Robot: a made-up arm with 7 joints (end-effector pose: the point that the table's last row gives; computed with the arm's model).
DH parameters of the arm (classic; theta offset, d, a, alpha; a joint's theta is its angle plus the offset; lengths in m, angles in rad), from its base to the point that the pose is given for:
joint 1: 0 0.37 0 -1.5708
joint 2: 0 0 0 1.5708
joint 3: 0 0.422 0.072 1.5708
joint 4: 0 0 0.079 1.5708
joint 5: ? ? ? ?
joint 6: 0 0 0.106 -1.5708
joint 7: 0 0.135 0 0
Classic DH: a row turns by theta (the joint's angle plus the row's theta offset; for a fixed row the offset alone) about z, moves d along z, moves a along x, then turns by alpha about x.
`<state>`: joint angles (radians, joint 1 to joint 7).
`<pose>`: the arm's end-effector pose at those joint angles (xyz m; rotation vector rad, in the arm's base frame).
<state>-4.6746 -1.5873 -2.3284 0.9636 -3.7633 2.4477 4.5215</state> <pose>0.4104 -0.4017 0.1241 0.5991 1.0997 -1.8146</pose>
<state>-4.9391 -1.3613 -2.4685 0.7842 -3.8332 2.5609 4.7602</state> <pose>0.2452 -0.4735 0.1838 0.6554 0.8388 -1.8731</pose>
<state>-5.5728 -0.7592 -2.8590 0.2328 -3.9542 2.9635 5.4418</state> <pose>-0.1489 -0.3522 0.3661 0.7055 0.2800 -2.0729</pose>
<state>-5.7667 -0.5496 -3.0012 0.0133 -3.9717 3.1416 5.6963</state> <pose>-0.1994 -0.2386 0.4391 0.6632 0.0419 -2.1773</pose>
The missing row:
joint 5: 0 0.348 0 1.5708
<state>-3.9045 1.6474 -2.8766 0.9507 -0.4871 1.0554 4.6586</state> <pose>-0.0618 0.1984 0.8450 1.2875 0.6436 -0.1258</pose>
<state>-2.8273 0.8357 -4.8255 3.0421 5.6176 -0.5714 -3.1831</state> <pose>-0.5509 -0.0934 1.0182 0.4500 -0.4639 -2.1285</pose>
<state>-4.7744 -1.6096 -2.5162 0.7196 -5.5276 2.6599 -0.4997</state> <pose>0.2089 -0.1988 0.2402 0.4011 -0.4003 0.5232</pose>
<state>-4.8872 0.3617 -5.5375 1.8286 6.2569 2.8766 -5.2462</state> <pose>-0.1486 0.4086 0.6851 1.4821 1.0578 -0.1939</pose>
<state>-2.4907 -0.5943 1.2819 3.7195 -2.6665 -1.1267 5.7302</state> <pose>0.3671 0.2991 0.9193 -0.8150 0.8098 -1.4637</pose>
